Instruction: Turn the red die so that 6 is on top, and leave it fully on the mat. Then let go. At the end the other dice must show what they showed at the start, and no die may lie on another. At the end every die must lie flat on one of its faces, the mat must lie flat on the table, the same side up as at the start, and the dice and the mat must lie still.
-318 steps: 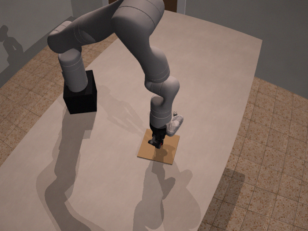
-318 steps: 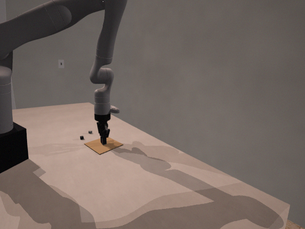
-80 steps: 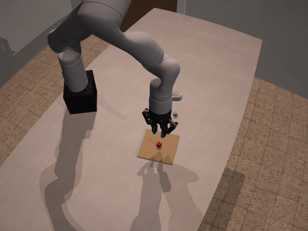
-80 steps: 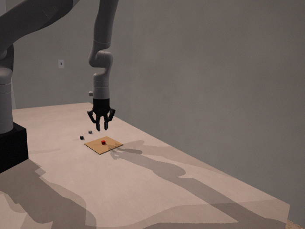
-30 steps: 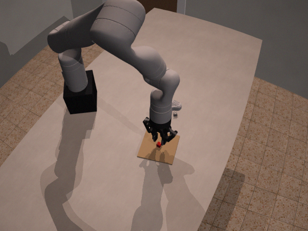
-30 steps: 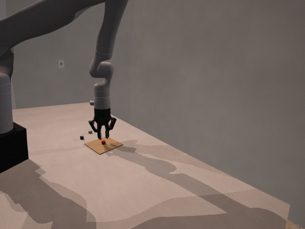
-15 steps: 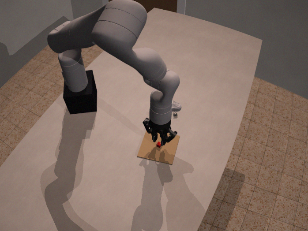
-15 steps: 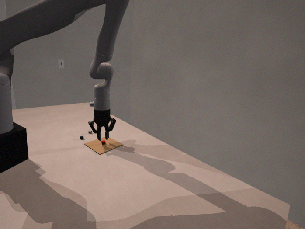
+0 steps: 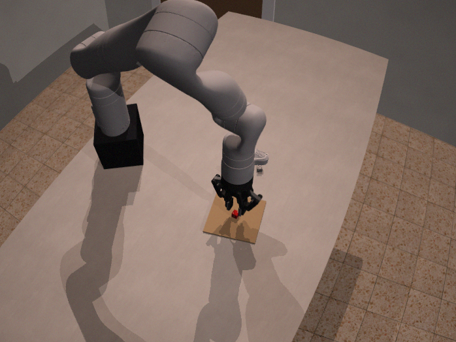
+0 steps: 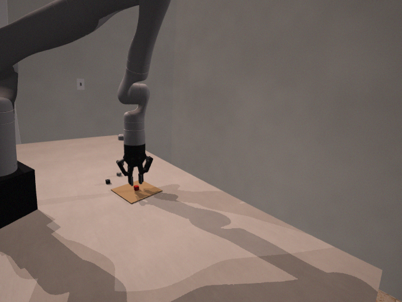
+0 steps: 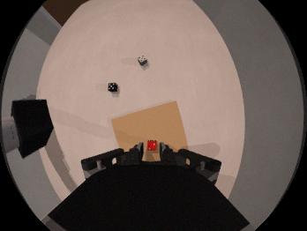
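The red die lies 3 cm below my hand. Round my hand: black die 7 cm behind, 12 cm to the left, 4 cm below; grey die 18 cm to the left, 4 cm below; tan mat 4 cm below.
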